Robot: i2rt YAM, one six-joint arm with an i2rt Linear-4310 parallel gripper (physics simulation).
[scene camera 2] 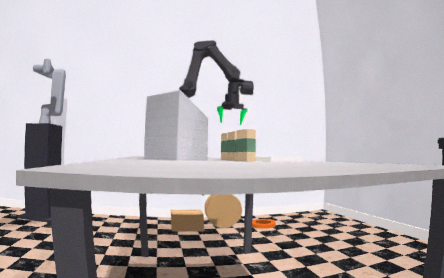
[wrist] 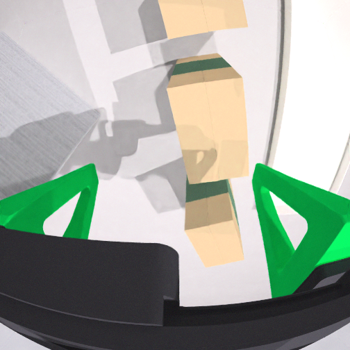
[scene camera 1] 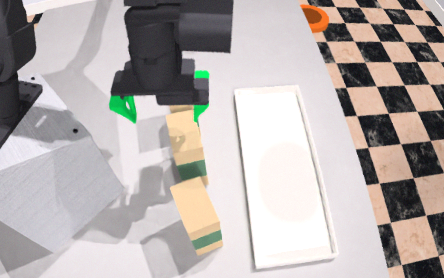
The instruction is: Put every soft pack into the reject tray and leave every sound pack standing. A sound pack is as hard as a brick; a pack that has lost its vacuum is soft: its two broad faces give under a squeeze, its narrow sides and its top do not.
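Places are measured from the arm's base along level axes (x right, y up, z back), in metres.
Pixels of known places: gripper, fingertip midpoint: [scene camera 2: 231,123] [scene camera 1: 164,119]; arm's base, origin of the base link: [scene camera 2: 177,107] [scene camera 1: 2,116].
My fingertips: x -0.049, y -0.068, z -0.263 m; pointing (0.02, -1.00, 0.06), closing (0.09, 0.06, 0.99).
Ahead of a thing's pixels: the offset from my fingertips to its top centre.
Three tan packs with green bands stand upright in a row. The front pack @(dx +0.124, dy -0.038, dz -0.056 m) [scene camera 1: 196,210] [scene camera 2: 246,145] [wrist: 205,17] stands apart from the middle pack @(dx -0.010, dy -0.039, dz -0.036 m) [scene camera 1: 185,135] [wrist: 210,130]. The far pack @(dx -0.112, dy -0.058, dz +0.014 m) [scene camera 1: 181,108] [wrist: 215,245] is mostly hidden by the arm in scene camera 1. The white reject tray @(dx -0.019, dy -0.156, dz -0.202 m) [scene camera 1: 295,262] [scene camera 2: 282,159] [wrist: 320,100] lies right of the row and holds no pack. My gripper [scene camera 1: 165,120] [scene camera 2: 231,123] [wrist: 174,172] is open and empty, its green fingertips above the pack tops, near the far and middle packs. Softness cannot be seen.
A large grey block with a sloped top [scene camera 1: 55,195] [scene camera 2: 162,127] [wrist: 40,100] stands left of the packs. The table edge [scene camera 2: 225,184] runs beyond the tray. An orange ring [scene camera 1: 324,22] [scene camera 2: 263,226] lies on the checkered floor.
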